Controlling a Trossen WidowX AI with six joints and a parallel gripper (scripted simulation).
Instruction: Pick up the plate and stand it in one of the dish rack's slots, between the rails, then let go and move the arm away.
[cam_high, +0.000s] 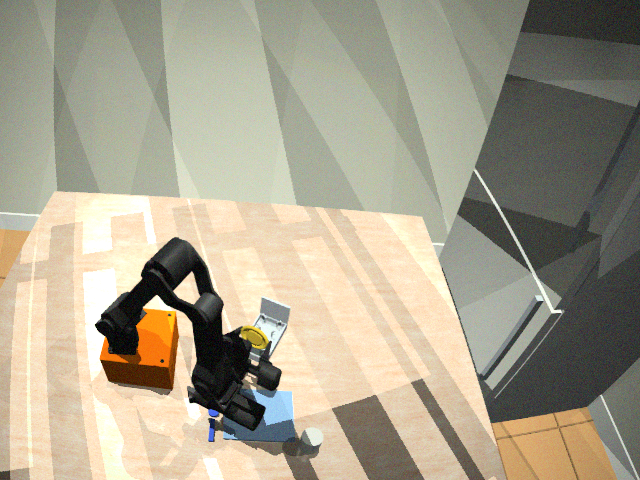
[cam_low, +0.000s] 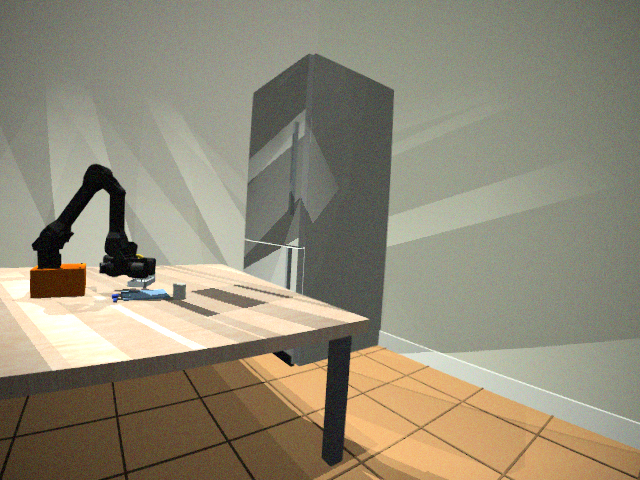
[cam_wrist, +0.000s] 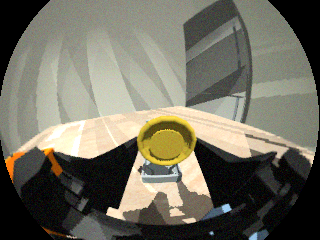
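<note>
Right now the grey dish rack is 70 mm below my gripper tip, 60 mm to the left of it and 20 mm ahead of it. Also, from my gripper tip: blue spoon 170 mm to the right, 100 mm behind, 90 mm below; then blue mat 150 mm to the right, 90 mm below; then yellow plate 10 mm to the right.
</note>
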